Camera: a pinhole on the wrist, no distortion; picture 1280 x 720 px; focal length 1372.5 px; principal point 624.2 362.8 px. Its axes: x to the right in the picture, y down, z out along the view. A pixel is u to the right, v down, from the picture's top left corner.
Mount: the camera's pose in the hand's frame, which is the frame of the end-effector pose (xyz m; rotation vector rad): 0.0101 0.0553 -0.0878 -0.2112 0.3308 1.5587
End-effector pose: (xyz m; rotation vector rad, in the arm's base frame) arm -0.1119 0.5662 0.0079 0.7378 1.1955 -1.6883
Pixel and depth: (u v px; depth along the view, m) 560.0 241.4 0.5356
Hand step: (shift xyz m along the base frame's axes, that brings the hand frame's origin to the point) 0.1678 -0.4496 -0.0184
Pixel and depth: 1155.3 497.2 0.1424
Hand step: 0.1405 -0.0463 -0.0557
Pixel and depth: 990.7 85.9 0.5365
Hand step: 0.2870 -0.4304 -0.1506
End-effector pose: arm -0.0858 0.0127 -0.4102 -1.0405 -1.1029 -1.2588
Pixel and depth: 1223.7 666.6 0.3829
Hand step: 0.3321 0.2421 -0.0057
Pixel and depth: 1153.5 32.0 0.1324
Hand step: 0.1468 0.0142 0.0544
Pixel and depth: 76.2 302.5 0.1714
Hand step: 0.0442 0.0906 0.0485
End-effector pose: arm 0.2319 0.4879 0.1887 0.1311 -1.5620 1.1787
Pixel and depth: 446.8 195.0 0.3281
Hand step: -0.2650 -0.0686 0.0112
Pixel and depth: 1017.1 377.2 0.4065
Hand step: -0.3762 -0.0181 -0.1244
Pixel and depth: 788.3 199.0 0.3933
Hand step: -0.3562 -0.0332 -0.0409
